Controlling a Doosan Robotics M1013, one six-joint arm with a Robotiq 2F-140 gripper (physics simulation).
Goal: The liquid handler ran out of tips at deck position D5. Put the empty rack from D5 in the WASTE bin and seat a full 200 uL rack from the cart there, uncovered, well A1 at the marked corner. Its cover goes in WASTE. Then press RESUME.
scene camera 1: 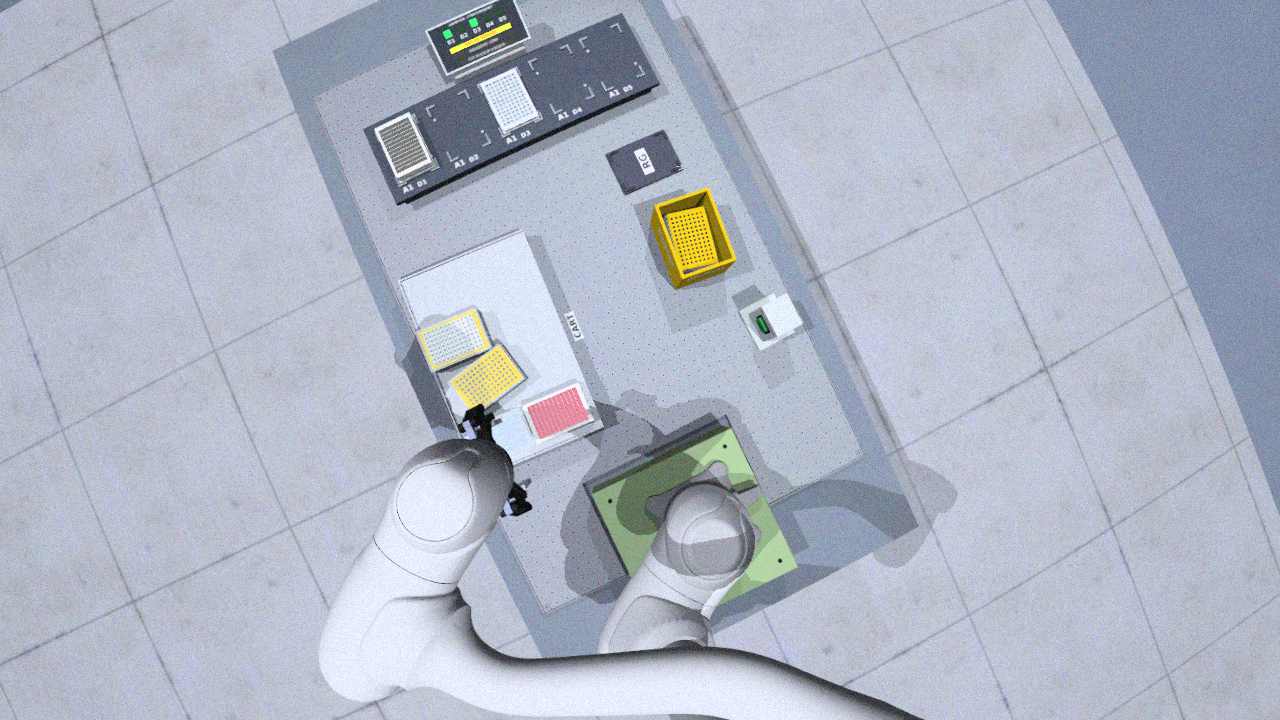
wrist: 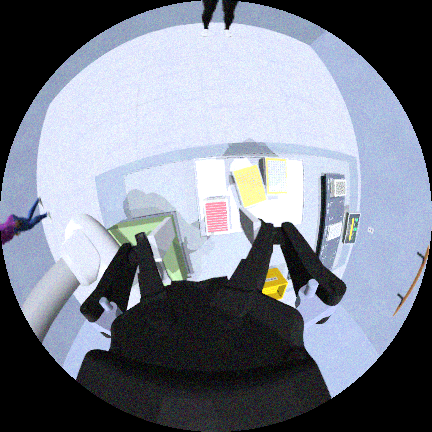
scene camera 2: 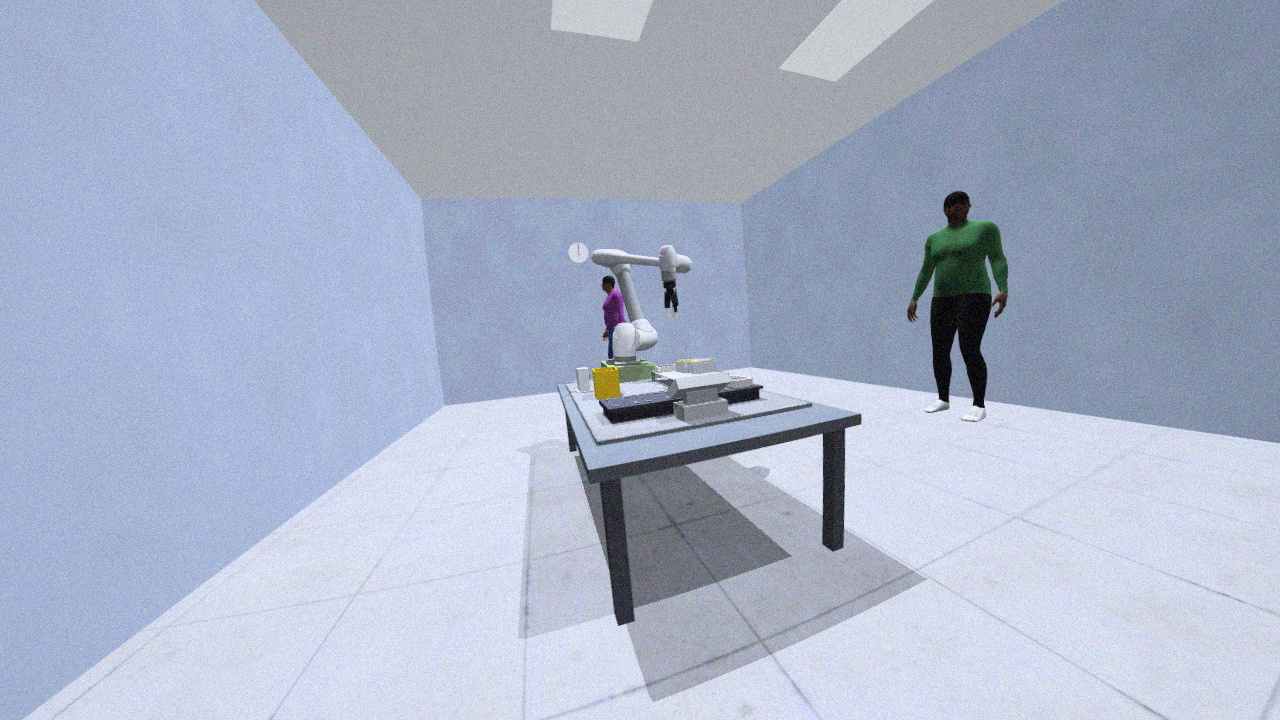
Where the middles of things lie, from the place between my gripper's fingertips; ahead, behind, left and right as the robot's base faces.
Labels:
The cart tray (scene camera 1: 501,279) lies 31 cm below my hand, 19 cm ahead of it and 2 cm to the right of it. From my hand the other things lie so: dark plate (scene camera 1: 636,165) 50 cm to the right, 43 cm ahead, 36 cm below; then white box with green button (scene camera 1: 769,320) 57 cm to the right, 30 cm below, 1 cm behind; then yellow waste bin (scene camera 1: 725,255) 49 cm to the right, 30 cm below, 21 cm ahead.

